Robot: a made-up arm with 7 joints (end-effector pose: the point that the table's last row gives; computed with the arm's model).
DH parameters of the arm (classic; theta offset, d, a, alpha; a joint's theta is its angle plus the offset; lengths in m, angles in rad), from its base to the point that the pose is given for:
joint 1: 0 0.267 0 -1.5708
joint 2: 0 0 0 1.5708
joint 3: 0 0.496 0.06 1.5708
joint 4: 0 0 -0.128 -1.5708
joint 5: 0 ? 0 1.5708
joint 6: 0 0 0.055 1.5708
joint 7: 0 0 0 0
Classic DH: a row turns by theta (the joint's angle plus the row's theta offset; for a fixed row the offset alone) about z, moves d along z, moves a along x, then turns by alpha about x.
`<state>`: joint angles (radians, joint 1 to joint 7).
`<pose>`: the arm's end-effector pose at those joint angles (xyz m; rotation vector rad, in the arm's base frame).
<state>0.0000 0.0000 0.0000 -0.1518 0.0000 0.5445 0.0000</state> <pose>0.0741 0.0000 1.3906 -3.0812 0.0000 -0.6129</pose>
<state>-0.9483 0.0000 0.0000 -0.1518 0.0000 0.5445 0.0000</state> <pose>0.0432 -0.0602 1.3906 2.5960 -1.3322 0.5164</pose>
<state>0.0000 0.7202 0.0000 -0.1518 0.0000 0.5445 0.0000</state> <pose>0.7967 0.0000 1.0627 -3.0996 0.0000 0.5121</pose>
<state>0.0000 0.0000 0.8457 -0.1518 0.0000 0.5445 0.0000</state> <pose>0.0491 0.0555 1.3906 -2.6751 -1.2038 -0.5321</pose>
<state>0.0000 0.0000 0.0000 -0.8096 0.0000 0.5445 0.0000</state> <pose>0.4548 0.0000 1.2510 -3.1140 0.0000 0.4152</pose>
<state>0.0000 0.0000 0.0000 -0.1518 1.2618 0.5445 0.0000</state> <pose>0.0417 0.0448 1.3955 -2.2124 -1.5489 -0.4401</pose>
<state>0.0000 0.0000 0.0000 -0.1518 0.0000 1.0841 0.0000</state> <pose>0.0561 0.0000 1.4137 -2.8064 0.0000 -1.4120</pose>
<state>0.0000 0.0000 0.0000 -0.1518 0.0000 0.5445 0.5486</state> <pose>0.0741 0.0000 1.3906 -2.8702 0.8077 -0.5709</pose>
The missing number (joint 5, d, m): 0.594
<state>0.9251 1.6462 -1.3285 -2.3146 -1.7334 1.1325 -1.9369</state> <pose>0.5759 -0.2498 0.1284 0.4183 0.5951 2.9576</pose>
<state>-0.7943 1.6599 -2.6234 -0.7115 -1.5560 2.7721 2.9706</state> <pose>0.5874 -0.9183 0.4631 0.8678 0.2546 0.9423</pose>
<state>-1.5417 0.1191 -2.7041 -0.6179 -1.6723 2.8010 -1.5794</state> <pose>-0.1839 0.1294 1.3570 -0.3173 0.5411 1.7730</pose>
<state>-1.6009 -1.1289 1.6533 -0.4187 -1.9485 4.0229 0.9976</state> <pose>0.2048 0.9606 0.6720 -0.1314 2.2814 1.0795</pose>
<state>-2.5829 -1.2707 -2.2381 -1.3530 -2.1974 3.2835 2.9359</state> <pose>0.3974 0.8472 0.1503 -2.0609 0.0662 0.3359</pose>
